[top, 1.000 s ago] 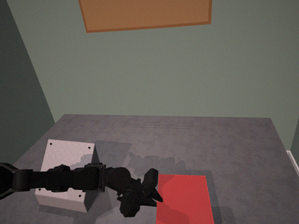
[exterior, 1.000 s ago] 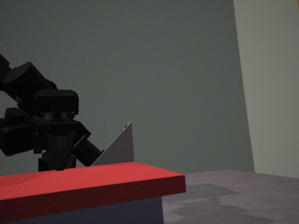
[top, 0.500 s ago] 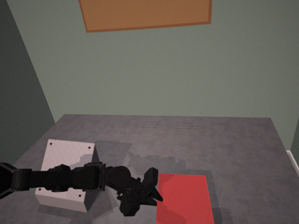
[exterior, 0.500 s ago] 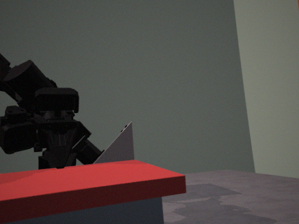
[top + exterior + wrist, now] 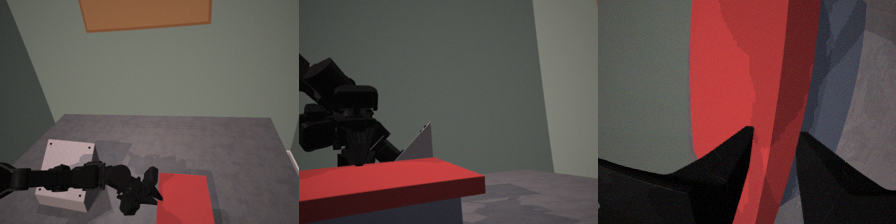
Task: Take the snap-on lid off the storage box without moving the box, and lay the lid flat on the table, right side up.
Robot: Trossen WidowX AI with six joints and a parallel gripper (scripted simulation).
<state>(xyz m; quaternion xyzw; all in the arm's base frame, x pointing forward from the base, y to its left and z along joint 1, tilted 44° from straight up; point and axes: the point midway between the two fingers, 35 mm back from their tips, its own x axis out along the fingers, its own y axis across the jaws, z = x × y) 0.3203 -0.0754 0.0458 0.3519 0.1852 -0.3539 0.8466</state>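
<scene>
My gripper tip is now 8 cm short of the red lid and 1 cm to the right of it. Round my gripper tip: storage box: 8 cm ahead, 1 cm to the left, 6 cm below.
</scene>
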